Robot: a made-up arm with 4 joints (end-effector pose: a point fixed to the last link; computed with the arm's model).
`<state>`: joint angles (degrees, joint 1 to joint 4).
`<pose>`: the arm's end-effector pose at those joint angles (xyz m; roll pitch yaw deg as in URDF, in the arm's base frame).
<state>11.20 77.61 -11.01 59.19</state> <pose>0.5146 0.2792 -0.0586 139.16 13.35 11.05</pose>
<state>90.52 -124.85 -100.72 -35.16</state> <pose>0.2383 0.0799 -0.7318 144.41 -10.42 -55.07</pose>
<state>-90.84 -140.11 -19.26 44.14</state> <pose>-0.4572 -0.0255 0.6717 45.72 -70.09 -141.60</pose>
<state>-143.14 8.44 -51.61 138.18</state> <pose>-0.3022 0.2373 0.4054 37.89 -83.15 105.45</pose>
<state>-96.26 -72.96 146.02 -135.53</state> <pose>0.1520 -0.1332 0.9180 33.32 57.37 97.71</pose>
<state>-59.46 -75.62 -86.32 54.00</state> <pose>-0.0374 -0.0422 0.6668 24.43 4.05 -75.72</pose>
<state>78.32 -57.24 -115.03 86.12</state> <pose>0.3261 0.1186 -0.2172 -83.55 -18.37 -126.60</pose>
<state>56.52 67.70 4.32 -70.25</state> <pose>0.4742 -0.1603 -0.2351 -8.27 54.68 -6.92</pose>
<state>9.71 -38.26 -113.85 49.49</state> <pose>0.5681 -0.0857 0.4020 -77.94 39.77 -132.54</pose>
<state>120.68 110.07 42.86 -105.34</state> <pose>0.0027 -0.0883 -0.4225 -139.23 30.75 -131.98</pose>
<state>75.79 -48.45 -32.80 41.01</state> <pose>0.2685 -0.3103 -0.2952 -113.67 64.56 -109.30</pose>
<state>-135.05 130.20 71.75 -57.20</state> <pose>-0.4340 0.1020 0.3829 168.48 -40.93 -73.75</pose>
